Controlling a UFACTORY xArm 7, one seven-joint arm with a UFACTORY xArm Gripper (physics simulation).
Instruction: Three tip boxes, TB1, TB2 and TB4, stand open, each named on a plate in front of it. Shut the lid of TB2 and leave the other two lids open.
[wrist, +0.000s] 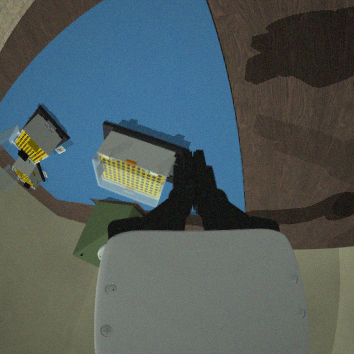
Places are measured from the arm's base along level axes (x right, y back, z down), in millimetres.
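Pixels of known places: gripper, fingertip midpoint: (190, 162).
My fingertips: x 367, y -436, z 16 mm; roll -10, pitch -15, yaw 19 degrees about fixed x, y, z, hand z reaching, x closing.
Note:
Behind a point stands the place of what it marks.
A large tip box (140, 151) @[z 103, x 250, y -368 mm] with yellow tips stands left of the gripper, its clear lid (125, 194) @[z 57, x 206, y -305 mm] open along the lower side. A second tip box (44, 132) @[z 106, x 24, y -441 mm] stands at the left, its clear lid (9, 136) @[z 70, x -75, y -482 mm] open to the left. A smaller tip box (31, 171) @[z 97, x -240, y -315 mm] stands just below it, its clear lid (6, 181) @[z 28, x -381, y -334 mm] also open. A white name plate (60, 149) @[z 133, x -17, y -364 mm] is beside the second box and another plate (45, 175) @[z 132, x -265, y -247 mm] beside the smaller one; neither can be read. The large box's plate cannot be made out. My gripper (190, 162) @[z 16, x 367, y -436 mm] is shut and empty, its fingers overlapping the large box's right end in view.
The boxes stand on a blue mat (160, 75) @[z 135, x 312, y -474 mm] on a dark wooden table (295, 110) @[z 138, x 484, y -411 mm]. A green container (110, 222) is below the large box, partly hidden by the gripper's body. Shadows fall on the wood at the right. The floor shows beyond the table's lower edge.

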